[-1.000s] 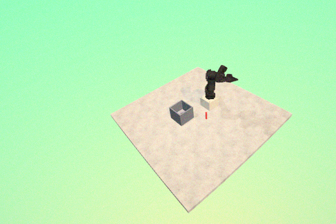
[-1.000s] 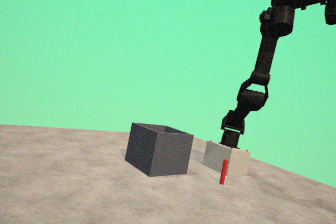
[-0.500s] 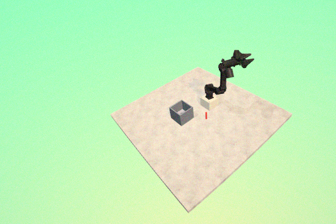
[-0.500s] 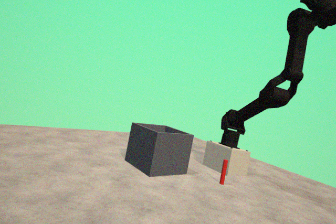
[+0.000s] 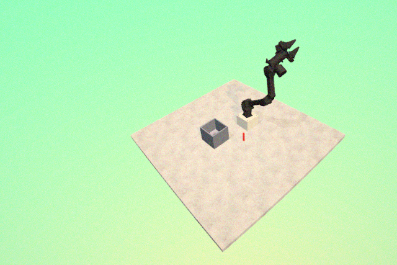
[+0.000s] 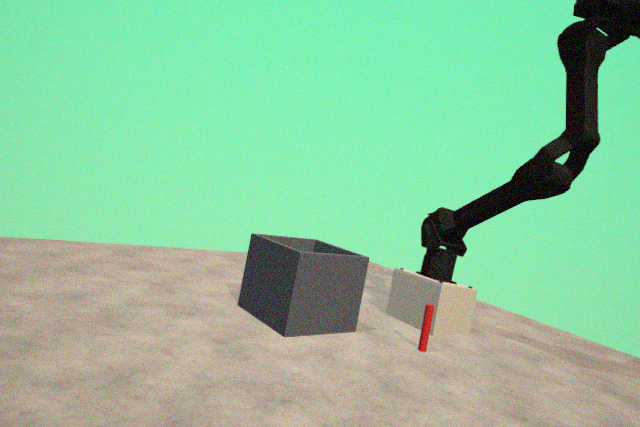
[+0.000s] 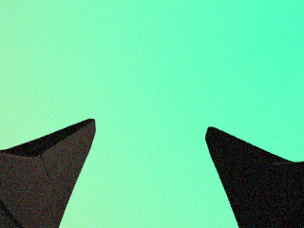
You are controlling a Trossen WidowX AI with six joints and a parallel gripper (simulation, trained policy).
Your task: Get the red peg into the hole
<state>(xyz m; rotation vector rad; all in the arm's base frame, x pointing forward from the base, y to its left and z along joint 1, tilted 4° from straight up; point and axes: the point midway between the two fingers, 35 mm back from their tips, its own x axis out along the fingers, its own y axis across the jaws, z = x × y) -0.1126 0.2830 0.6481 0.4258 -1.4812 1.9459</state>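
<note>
My gripper tip is now 340 mm short of the red peg, 140 mm to the left of it and 720 mm above it.
</note>
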